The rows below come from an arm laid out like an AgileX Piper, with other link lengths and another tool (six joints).
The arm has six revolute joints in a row. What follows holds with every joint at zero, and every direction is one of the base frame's.
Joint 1 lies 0.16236 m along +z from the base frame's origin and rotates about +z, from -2.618 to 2.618 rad.
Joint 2 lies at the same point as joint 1 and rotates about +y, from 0 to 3.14 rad.
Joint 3 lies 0.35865 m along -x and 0.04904 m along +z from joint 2 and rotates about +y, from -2.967 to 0 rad.
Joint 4 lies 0.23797 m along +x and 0.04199 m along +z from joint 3 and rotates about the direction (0.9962, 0, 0.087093), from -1.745 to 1.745 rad.
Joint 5 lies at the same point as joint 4 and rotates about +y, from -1.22 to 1.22 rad.
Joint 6 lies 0.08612 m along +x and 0.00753 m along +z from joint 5 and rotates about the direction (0.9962, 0, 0.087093), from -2.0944 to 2.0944 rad.
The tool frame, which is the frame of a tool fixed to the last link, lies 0.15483 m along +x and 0.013 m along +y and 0.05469 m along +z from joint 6; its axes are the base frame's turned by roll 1.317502, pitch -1.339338 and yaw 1.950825 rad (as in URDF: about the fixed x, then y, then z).
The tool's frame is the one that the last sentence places.
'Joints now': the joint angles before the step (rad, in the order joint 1, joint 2, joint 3, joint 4, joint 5, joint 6). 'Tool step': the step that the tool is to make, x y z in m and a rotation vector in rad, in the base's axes. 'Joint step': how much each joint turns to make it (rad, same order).
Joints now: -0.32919, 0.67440, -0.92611, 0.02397, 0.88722, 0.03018
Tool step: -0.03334, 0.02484, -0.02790, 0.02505, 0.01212, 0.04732
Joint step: 0.00002, -0.12895, 0.08106, 0.06073, 0.06938, -0.04202
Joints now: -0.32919, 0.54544, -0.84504, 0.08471, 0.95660, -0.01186
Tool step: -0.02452, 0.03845, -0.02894, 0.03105, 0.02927, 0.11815
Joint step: -0.00005, -0.10331, 0.06159, 0.12147, 0.09324, -0.10440
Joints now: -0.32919, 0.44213, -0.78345, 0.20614, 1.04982, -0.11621
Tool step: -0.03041, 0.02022, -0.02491, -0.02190, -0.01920, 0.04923
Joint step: 0.00003, -0.14315, 0.06658, 0.02949, 0.06113, -0.04308
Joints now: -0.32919, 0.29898, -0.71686, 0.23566, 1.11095, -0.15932
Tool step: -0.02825, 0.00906, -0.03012, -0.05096, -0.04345, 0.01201
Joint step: -0.00001, -0.17146, 0.08051, -0.01349, 0.03886, -0.02191
